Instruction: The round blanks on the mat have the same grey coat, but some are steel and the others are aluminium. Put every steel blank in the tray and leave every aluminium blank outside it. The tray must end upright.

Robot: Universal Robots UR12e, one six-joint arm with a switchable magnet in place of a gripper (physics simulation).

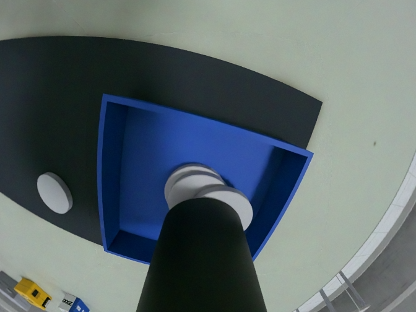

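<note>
Three grey round blanks lie in the blue tray (165,130), overlapping in a pile near its middle. One blank (172,179) is at the back left of the pile, a second blank (187,186) overlaps it, and a third blank (236,202) lies to the right, overlapping the second. The tray stands upright. My black magnet (203,201) is over the pile and hides its near part. The third blank sits off to one side of the magnet's end and looks apart from it, so the magnet appears to hold nothing. Another grey blank (54,193) lies on the dark mat (55,100), left of the tray.
The tray's walls rise around the pile, and its right side reaches past the mat's edge. A yellow object (32,292) and a blue and white object (74,303) are at the lower left. A clear railing-like structure (353,291) is at the lower right.
</note>
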